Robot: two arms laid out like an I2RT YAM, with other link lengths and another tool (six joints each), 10 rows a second.
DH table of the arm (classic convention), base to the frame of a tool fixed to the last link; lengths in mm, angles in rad. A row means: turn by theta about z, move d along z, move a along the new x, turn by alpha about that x. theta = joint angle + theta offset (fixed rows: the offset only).
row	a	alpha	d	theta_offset
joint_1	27	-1.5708	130.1	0
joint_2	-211.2	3.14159	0	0
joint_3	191.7	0	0	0.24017
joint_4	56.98	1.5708	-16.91	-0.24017
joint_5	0	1.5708	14.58	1.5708
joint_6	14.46	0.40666	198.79	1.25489
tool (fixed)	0	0	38.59	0
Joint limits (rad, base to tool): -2.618..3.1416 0..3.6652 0..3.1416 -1.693..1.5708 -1.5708..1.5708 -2.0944..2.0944
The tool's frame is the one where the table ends.
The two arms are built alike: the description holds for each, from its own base.
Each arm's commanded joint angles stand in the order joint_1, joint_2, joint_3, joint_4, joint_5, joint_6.
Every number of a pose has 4 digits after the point.
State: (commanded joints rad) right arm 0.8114 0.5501 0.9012 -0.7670 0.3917 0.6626; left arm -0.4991 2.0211 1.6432 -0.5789 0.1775 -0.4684
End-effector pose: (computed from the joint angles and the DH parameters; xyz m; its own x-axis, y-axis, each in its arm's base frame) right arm 0.2238 0.1178 0.2078 -0.4077 0.0267 -0.9127 0.0552 0.9985 0.0045; left arm 0.3830 -0.2602 0.0539 -0.9039 -0.2991 -0.3059 0.0623 0.6153 -0.7858
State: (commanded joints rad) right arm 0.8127 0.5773 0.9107 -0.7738 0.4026 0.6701; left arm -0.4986 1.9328 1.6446 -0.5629 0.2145 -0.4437
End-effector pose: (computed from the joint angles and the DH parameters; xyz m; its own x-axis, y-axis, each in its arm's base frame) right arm 0.2256 0.1169 0.2045 -0.4221 0.0183 -0.9064 0.0666 0.9977 -0.0109; left arm 0.3853 -0.2707 0.0972 -0.8855 -0.2840 -0.3677 0.1590 0.5585 -0.8141
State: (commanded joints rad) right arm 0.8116 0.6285 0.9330 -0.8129 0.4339 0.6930; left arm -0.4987 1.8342 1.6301 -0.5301 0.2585 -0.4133
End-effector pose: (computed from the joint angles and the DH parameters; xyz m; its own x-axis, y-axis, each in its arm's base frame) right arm 0.2274 0.1094 0.1948 -0.4608 -0.0002 -0.8875 0.1036 0.9932 -0.0540; left arm 0.3823 -0.2803 0.1434 -0.8579 -0.2663 -0.4395 0.2717 0.4908 -0.8278
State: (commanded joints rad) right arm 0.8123 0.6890 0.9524 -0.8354 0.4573 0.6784; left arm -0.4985 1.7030 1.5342 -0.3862 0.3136 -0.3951
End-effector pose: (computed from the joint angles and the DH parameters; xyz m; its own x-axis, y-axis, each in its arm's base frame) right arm 0.2304 0.1054 0.1863 -0.4885 -0.0530 -0.8709 0.1133 0.9859 -0.1235; left arm 0.3769 -0.2909 0.1959 -0.7977 -0.2725 -0.5379 0.4219 0.3851 -0.8208
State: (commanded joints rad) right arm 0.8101 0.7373 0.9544 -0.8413 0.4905 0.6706; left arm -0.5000 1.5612 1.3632 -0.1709 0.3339 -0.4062
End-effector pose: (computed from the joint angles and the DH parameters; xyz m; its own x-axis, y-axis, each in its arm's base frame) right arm 0.2346 0.0990 0.1781 -0.5082 -0.0896 -0.8565 0.1353 0.9739 -0.1822; left arm 0.3691 -0.2925 0.2372 -0.7142 -0.3214 -0.6218 0.5487 0.2945 -0.7824
